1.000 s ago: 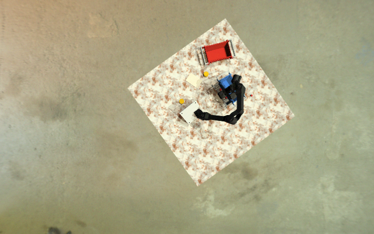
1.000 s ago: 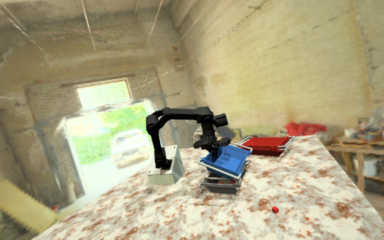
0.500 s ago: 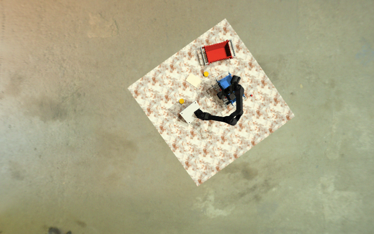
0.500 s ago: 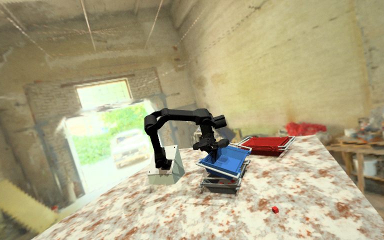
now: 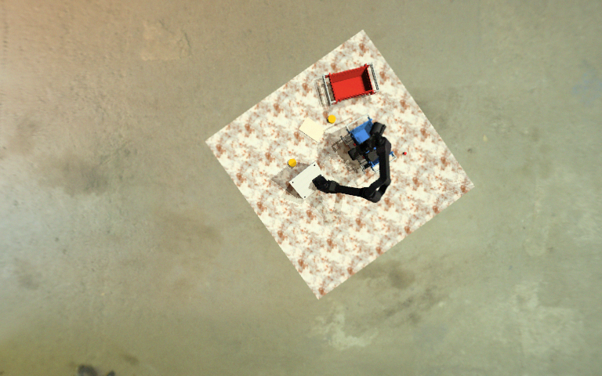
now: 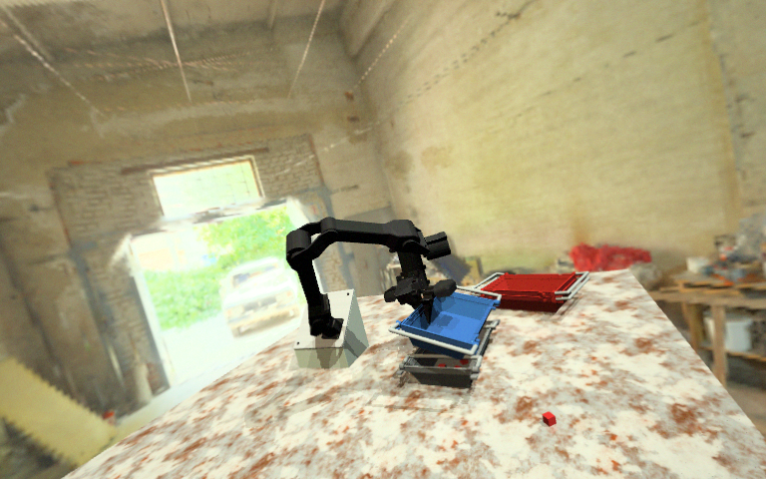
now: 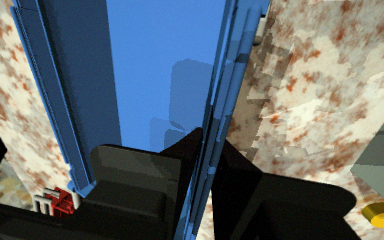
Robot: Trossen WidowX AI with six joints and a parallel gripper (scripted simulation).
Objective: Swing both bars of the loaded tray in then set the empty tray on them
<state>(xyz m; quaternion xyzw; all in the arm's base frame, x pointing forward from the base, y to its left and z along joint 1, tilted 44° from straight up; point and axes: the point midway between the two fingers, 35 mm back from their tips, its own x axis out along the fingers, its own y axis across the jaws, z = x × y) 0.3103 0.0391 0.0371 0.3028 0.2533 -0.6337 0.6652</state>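
Now: the blue tray 70 mm ahead of my gripper tip and 10 mm above it. Round my gripper tip: red block 270 mm ahead, 190 mm to the right, 110 mm below; cream card 290 mm to the left, 140 mm behind, 110 mm below.
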